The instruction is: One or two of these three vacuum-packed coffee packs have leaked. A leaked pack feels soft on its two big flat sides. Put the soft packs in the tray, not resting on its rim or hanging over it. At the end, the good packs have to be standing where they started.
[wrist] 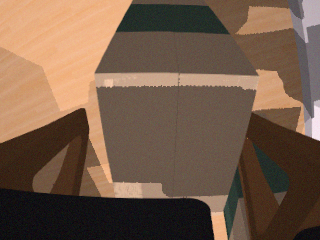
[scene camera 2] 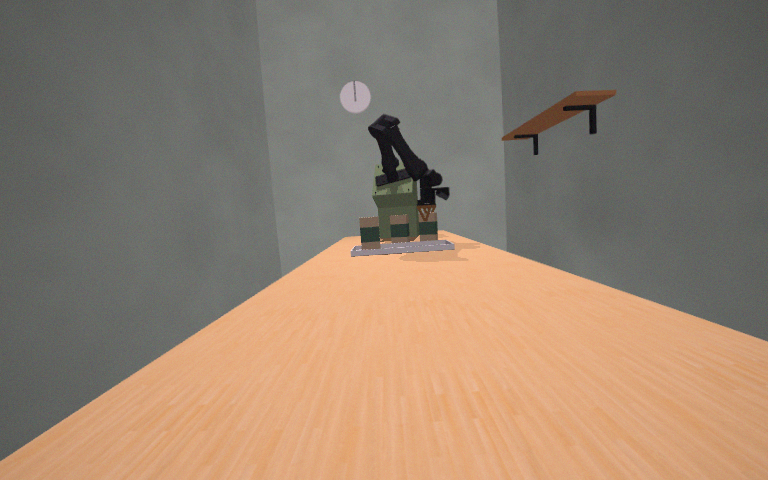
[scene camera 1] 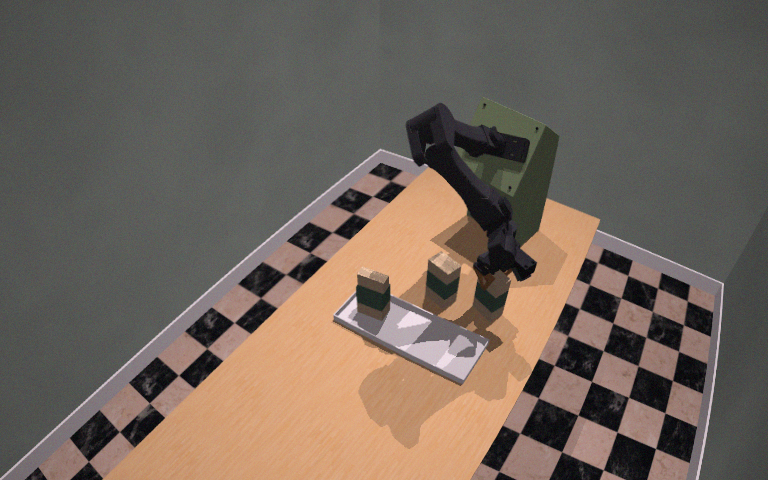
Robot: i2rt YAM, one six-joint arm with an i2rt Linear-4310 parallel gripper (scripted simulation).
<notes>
The pictures show: my gripper and a grey tray.
</notes>
